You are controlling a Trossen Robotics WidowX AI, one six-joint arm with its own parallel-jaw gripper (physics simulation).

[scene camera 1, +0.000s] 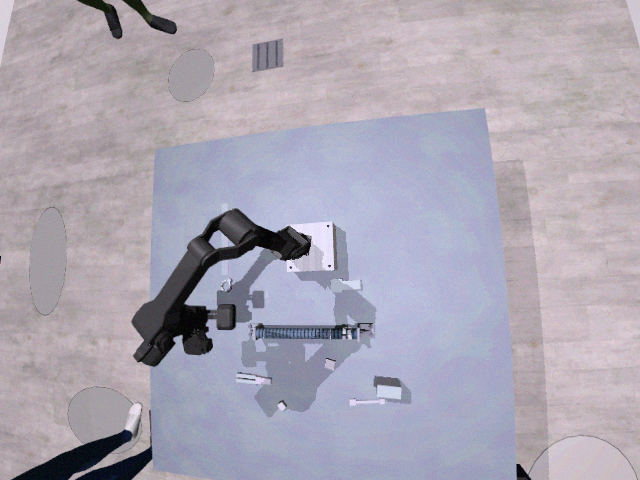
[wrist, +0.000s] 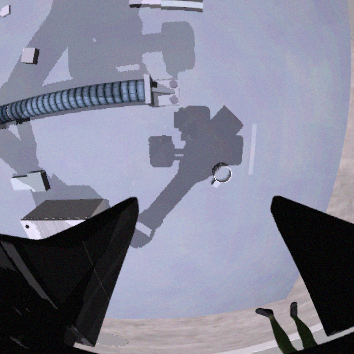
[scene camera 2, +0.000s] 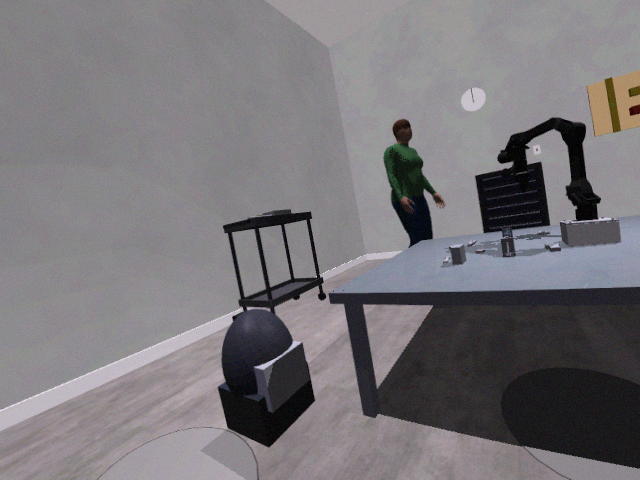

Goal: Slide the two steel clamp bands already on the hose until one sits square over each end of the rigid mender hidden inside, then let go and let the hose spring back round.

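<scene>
The ribbed blue hose (scene camera 1: 297,332) (wrist: 95,96) runs straight between two end stands, the left one (scene camera 1: 251,332) (wrist: 161,92) and the right one (scene camera 1: 367,330). Pale bands (scene camera 1: 347,333) show around the hose near its right stand in the scene camera 1 view; their exact edges and squareness are too small to tell. In the wrist view, that end of the hose is out of frame. The mender inside is hidden. My gripper (wrist: 206,203) (scene camera 2: 523,181) is open and empty, high above the table, to the left of the hose's left stand in the scene camera 1 view.
My white base box (scene camera 1: 326,250) (scene camera 2: 594,233) (wrist: 52,227) stands behind the hose. A pale block (scene camera 1: 346,284) (wrist: 29,181) lies between them. A loose ring (scene camera 1: 220,284) (wrist: 214,173) lies left. A slotted piece (scene camera 1: 253,378), small cubes (scene camera 1: 330,363), a bar (scene camera 1: 367,401) and an upright block (scene camera 1: 388,392) (scene camera 2: 457,254) lie in front.
</scene>
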